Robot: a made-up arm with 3 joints.
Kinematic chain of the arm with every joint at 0, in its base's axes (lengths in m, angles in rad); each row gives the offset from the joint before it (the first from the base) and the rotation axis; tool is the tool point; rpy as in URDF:
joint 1: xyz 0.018 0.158 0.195 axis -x
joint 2: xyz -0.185 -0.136 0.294 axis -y
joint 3: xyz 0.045 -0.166 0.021 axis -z
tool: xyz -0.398 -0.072 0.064 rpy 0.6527 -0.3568 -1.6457
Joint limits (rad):
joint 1: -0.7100..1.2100
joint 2: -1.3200..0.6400
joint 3: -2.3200..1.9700
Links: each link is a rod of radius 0.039 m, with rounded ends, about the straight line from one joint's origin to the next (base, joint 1, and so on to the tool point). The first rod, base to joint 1, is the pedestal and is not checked.
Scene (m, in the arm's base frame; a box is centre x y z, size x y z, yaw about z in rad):
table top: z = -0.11
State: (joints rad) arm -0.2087 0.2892 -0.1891
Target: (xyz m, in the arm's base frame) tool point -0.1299 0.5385 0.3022
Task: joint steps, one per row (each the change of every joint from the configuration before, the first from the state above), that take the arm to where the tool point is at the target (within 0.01 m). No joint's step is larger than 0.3 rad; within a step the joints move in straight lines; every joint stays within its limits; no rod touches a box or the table.
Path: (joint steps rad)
1: 0.1775 -0.0313 0.2763
2: 0.1776 -0.0314 0.2763
3: 0.1775 -0.0313 0.2764
4: 0.1775 -0.0313 0.2763
5: 0.1776 -0.0314 0.2763
6: 0.1775 -0.0313 0.2763
7: 0.1775 -0.0313 0.2764

